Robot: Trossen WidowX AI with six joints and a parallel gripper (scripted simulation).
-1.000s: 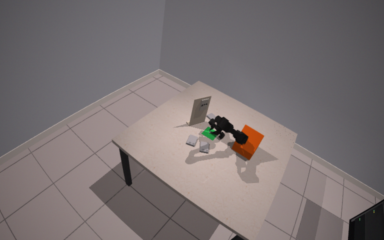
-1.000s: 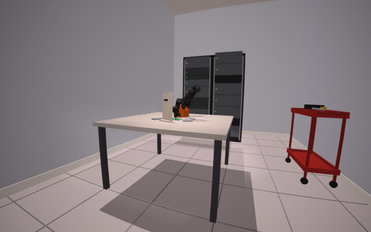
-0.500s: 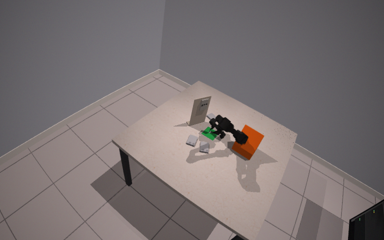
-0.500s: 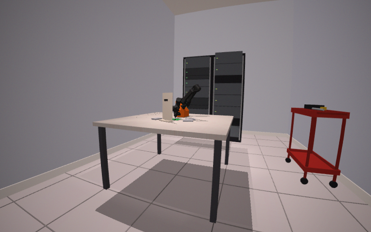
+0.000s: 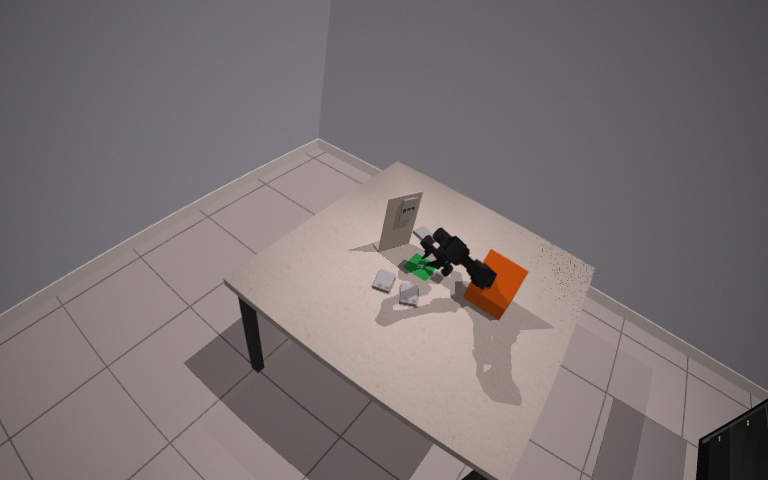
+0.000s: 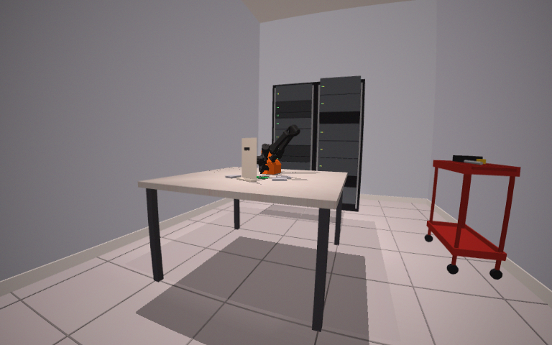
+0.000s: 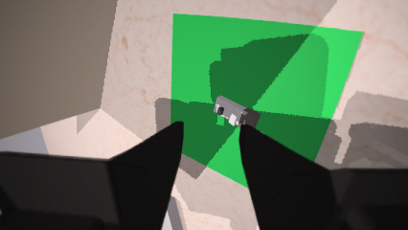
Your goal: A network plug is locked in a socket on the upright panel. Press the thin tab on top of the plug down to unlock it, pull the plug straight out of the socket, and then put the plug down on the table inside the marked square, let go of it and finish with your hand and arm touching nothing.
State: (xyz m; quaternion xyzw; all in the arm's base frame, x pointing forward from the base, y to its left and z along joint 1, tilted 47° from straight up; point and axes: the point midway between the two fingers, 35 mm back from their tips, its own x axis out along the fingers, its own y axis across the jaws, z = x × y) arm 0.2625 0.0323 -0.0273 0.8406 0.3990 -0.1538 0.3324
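Now: gripper tip 30 mm above the pale grey network plug. The rest, counted from my gripper tip: cream upright panel: 170 mm ahead, 30 mm to the right, 100 mm above; then green marked square: 10 mm ahead, 40 mm below.
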